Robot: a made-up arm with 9 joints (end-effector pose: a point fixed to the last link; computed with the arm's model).
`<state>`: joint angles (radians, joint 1 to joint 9).
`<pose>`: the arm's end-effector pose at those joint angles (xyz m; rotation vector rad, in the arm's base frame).
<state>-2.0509 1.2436 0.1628 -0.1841 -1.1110 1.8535 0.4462 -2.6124 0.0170</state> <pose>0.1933 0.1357 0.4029 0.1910 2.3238 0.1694</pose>
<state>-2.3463 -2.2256 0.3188 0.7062 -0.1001 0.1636 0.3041 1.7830 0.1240</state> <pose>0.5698 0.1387 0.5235 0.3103 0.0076 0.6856</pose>
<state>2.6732 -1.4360 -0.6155 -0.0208 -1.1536 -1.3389 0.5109 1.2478 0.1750</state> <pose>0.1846 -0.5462 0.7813 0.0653 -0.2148 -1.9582</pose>
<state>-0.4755 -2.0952 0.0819 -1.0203 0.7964 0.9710 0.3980 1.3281 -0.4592</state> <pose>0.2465 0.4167 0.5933 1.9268 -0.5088 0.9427</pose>
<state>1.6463 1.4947 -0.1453 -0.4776 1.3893 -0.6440 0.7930 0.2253 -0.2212</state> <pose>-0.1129 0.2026 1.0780 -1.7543 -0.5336 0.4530</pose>
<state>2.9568 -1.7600 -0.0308 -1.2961 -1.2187 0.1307 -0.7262 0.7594 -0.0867</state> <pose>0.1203 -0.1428 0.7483 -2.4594 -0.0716 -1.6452</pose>
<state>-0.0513 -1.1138 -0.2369 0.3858 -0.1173 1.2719 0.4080 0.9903 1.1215</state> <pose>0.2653 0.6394 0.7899 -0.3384 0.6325 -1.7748</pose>
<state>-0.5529 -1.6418 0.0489 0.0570 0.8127 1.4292 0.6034 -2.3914 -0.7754</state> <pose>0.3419 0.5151 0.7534 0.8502 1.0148 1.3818</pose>
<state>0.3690 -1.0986 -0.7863 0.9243 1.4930 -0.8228 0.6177 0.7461 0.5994</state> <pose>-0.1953 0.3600 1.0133 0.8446 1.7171 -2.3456</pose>
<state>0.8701 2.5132 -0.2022 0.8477 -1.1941 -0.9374 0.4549 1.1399 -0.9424</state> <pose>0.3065 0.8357 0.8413 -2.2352 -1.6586 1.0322</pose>
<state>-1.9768 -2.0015 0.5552 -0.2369 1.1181 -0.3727 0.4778 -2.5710 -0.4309</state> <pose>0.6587 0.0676 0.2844 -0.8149 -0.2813 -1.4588</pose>
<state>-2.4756 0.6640 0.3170 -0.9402 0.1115 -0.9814 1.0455 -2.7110 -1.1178</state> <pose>0.3589 -0.0927 0.2059 -2.0547 -0.9217 -0.9433</pose>
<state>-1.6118 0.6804 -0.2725 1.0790 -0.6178 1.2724 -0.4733 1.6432 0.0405</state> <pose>0.0299 0.1120 0.2144 1.8358 1.5475 1.3088</pose>
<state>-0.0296 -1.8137 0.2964 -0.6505 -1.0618 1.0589 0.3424 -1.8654 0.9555</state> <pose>0.1757 0.3826 0.5522 -0.8309 -0.2841 0.9720</pose>
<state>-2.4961 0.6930 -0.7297 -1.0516 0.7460 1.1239 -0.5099 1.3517 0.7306</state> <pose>0.1644 -0.0314 0.4305 -0.2960 2.8263 0.4107</pose>
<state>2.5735 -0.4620 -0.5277 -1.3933 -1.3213 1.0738 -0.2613 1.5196 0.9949</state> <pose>0.0208 -0.1061 0.6119 -1.7563 0.5548 0.1116</pose>
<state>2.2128 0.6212 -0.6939 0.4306 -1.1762 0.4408 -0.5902 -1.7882 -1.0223</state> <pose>-0.2528 -0.2720 1.0122 2.1600 0.8995 1.7241</pose>
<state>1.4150 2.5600 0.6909 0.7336 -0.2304 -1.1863 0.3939 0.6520 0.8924</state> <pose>0.1996 0.7188 0.8886 -1.3984 -1.2014 -0.8429</pose>
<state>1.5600 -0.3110 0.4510 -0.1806 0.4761 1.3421 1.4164 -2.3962 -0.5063</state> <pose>-0.0488 -0.1078 0.7983 1.0541 -1.0891 1.6384</pose>
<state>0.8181 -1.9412 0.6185 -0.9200 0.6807 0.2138 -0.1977 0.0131 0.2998</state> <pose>0.1952 0.3689 0.8021 0.8638 -1.3119 2.0836</pose>
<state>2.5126 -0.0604 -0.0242 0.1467 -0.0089 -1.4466 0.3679 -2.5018 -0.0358</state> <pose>0.0144 -0.6308 0.7364 -2.6380 -0.9285 -0.2008</pose>
